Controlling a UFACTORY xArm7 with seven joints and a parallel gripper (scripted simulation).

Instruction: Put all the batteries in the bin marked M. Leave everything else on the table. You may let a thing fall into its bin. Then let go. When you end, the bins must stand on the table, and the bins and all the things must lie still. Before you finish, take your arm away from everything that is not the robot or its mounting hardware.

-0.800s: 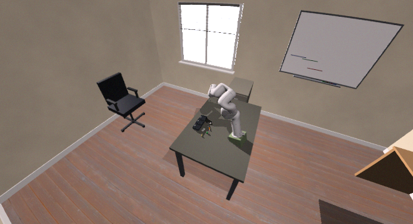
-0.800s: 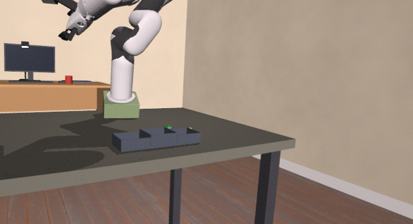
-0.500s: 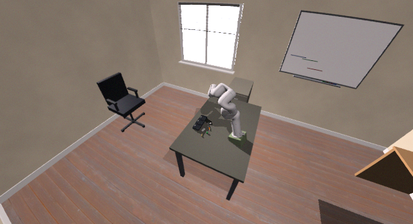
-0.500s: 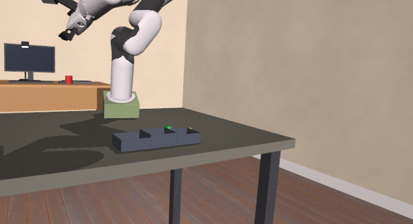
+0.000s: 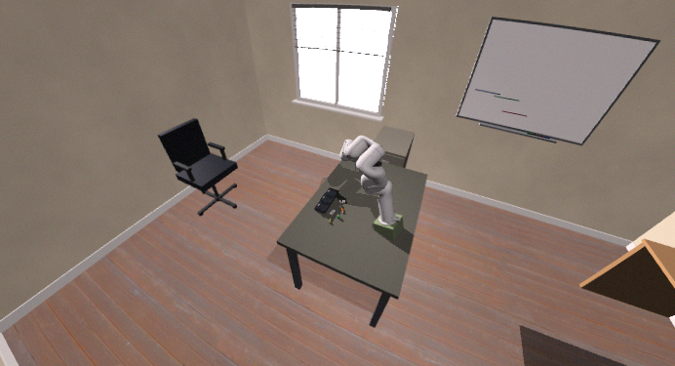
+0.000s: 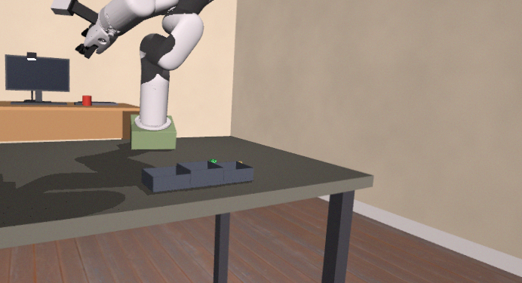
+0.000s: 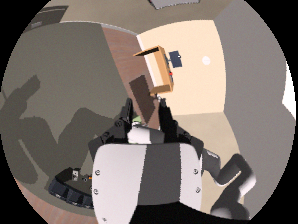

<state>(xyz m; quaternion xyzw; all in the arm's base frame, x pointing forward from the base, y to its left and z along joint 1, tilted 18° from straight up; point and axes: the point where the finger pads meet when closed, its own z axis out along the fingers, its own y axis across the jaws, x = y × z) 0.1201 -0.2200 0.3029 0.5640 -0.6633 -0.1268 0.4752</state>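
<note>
My gripper is now 29 cm short of the three joined dark bins, 23 cm to the right of it and 31 cm above it. The rest, counted from my hand: dark ring: 17 cm ahead, 23 cm to the left, 33 cm below; then green piece: 13 cm ahead, 33 cm to the left, 32 cm below; then orange battery: 14 cm ahead, 25 cm to the left, 32 cm below.
</note>
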